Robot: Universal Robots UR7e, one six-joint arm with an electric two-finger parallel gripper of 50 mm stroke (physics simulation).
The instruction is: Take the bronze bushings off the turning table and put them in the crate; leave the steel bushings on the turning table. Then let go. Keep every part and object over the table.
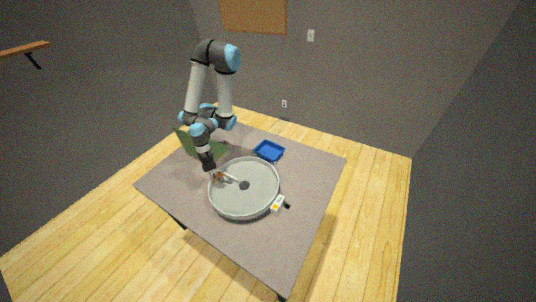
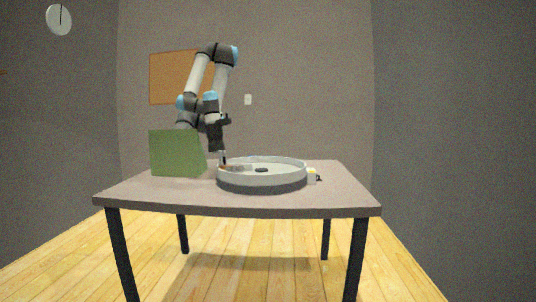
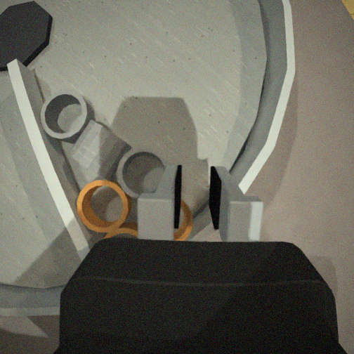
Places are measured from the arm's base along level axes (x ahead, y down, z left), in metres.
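Pixels of known places: gripper, between the fingertips: [image 1: 213, 179] [image 2: 223, 164]; arm's base, origin of its link: [image 2: 180, 140].
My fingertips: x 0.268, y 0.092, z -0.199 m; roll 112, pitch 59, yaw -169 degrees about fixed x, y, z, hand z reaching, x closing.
For each thing: its top centre in the pictures, then the offset to it from my fingertips. "*": a spot on its surface instead.
- blue crate, centre of its top: [image 1: 269, 148] dx +0.163, dy +0.047, dz +0.409 m
- pale bar, a spot on its surface: [image 1: 232, 177] * dx +0.088, dy +0.014, dz +0.066 m
- dark hub, centre of its top: [image 2: 261, 169] [image 1: 244, 184] dx +0.172, dy +0.036, dz +0.063 m
- white box, a spot on its surface: [image 2: 311, 176] * dx +0.400, dy +0.058, dz -0.003 m
Three bronze bushings stand close together near the rim of the turning table [image 1: 250, 207] [image 2: 265, 179] [image 3: 210, 65]: one bronze bushing [image 3: 89, 210] by the pale bar, a second [image 3: 122, 231] partly hidden by the gripper body, and a third [image 3: 188, 220] mostly hidden behind the left finger. Three steel bushings lie beside them: an upright one [image 3: 47, 117], one on its side [image 3: 97, 150] and an upright one [image 3: 124, 172]. My gripper [image 1: 212, 175] [image 2: 223, 161] [image 3: 195, 185] is partly open, empty, low at the rim; the third bronze bushing is at its left finger. The blue crate [image 1: 270, 151] shows no bushing.
The pale bar [image 1: 232, 177] [image 3: 42, 150] runs from the dark hub [image 1: 244, 185] [image 2: 261, 170] [image 3: 22, 35] towards the rim. A green panel [image 1: 187, 142] [image 2: 175, 152] stands beside the arm. A white box [image 1: 278, 203] [image 2: 311, 176] with a yellow mark sits at the turning table's outer side.
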